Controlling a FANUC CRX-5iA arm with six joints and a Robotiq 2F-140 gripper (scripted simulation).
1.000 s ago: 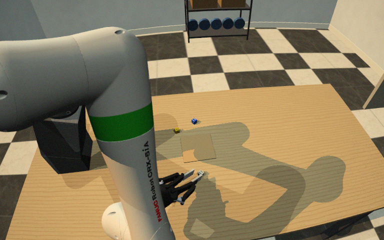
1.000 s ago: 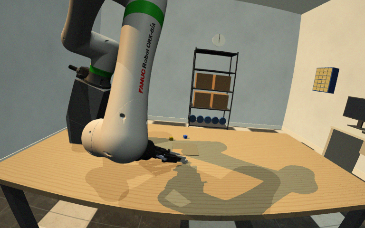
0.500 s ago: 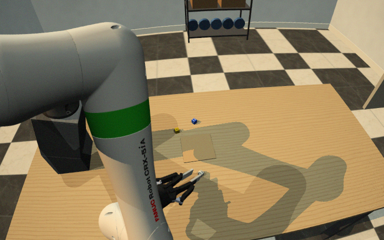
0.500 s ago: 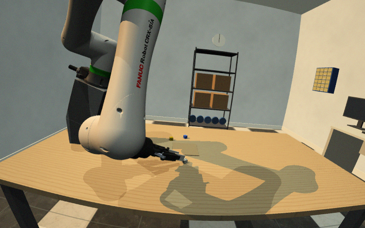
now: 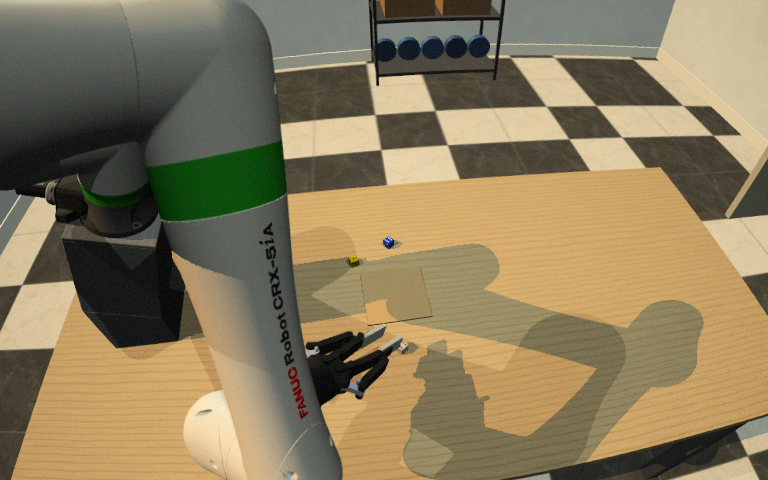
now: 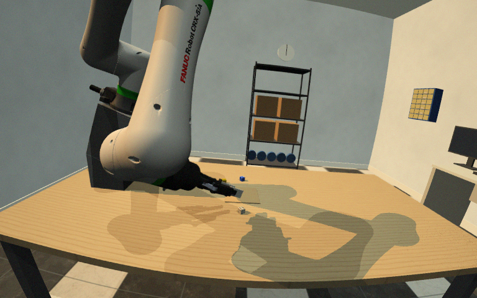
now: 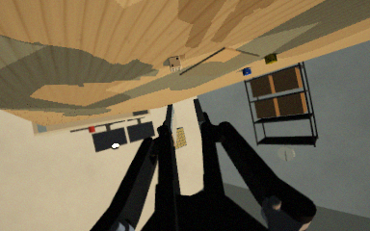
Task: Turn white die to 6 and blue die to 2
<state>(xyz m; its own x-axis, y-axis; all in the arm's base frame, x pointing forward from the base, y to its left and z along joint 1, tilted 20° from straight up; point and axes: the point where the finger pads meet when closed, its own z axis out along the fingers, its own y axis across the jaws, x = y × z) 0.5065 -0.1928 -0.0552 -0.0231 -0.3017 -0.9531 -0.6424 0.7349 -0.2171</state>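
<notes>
My hand is 40 mm short of the white die, 40 mm to the right of it and 100 mm above it. The rest, counted from my hand: blue die: 50 mm ahead, 330 mm to the left, 100 mm below; tan mat: 50 mm ahead, 180 mm to the left, 110 mm below; yellow die: 40 mm behind, 280 mm to the left, 100 mm below.
</notes>
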